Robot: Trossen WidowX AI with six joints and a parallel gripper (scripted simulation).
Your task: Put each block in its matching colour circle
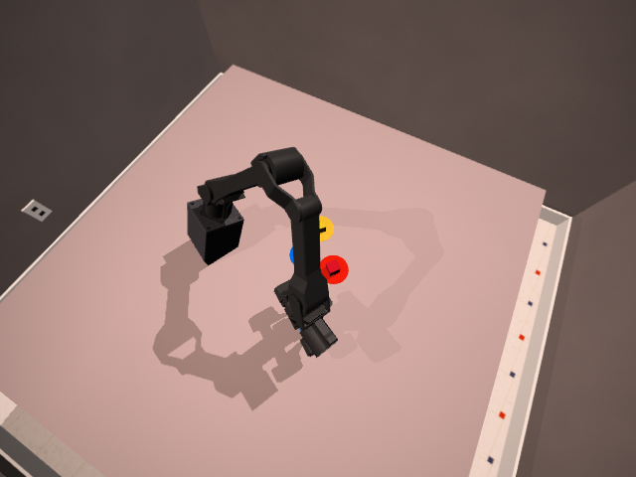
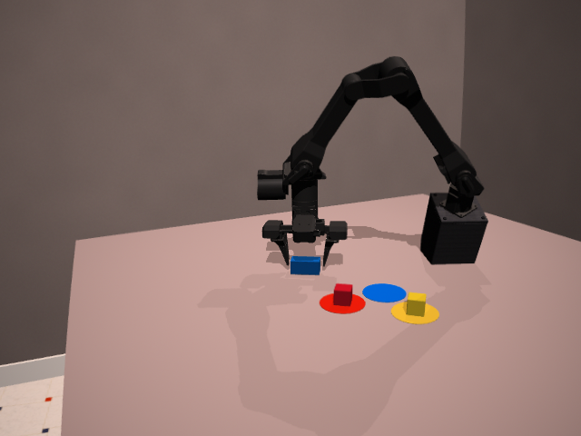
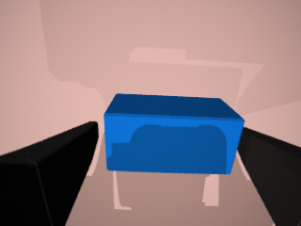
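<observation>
The blue block is 3 cm below my hand. From my hand the other things lie so: blue circle 19 cm to the left, 7 cm behind, 5 cm below; red block 17 cm to the left, 3 cm below, 3 cm ahead; red circle 17 cm to the left, 5 cm below, 3 cm ahead.
</observation>
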